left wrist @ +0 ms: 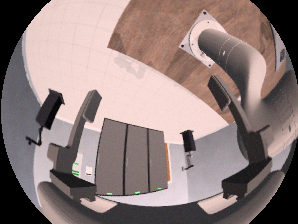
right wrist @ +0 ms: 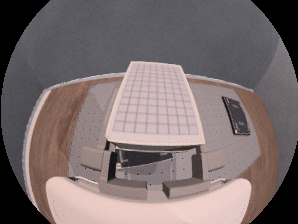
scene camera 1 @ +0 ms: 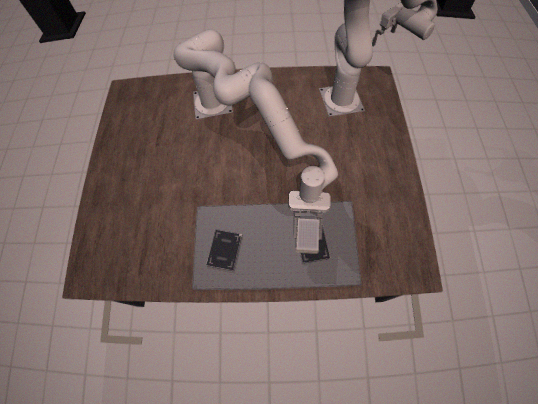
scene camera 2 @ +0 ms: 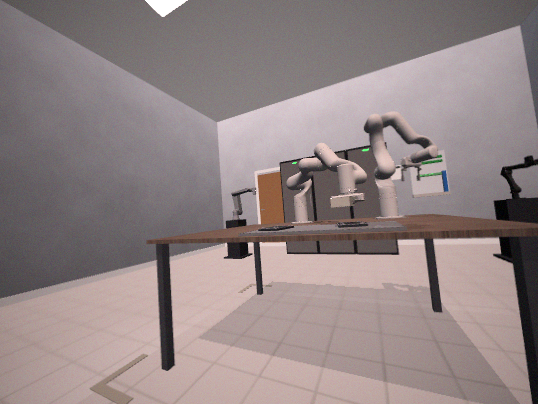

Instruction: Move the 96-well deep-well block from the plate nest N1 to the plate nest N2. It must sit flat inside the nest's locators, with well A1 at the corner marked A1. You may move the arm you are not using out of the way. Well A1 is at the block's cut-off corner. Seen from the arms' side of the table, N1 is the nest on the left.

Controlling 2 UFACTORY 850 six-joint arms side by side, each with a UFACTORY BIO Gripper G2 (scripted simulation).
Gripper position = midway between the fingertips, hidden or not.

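Observation:
I can see my right gripper (scene camera 1: 307, 238). There is a pale deep-well block too, which I see at (scene camera 1: 307, 241) and at (right wrist: 154, 111), though in the left wrist view the block is out of frame.

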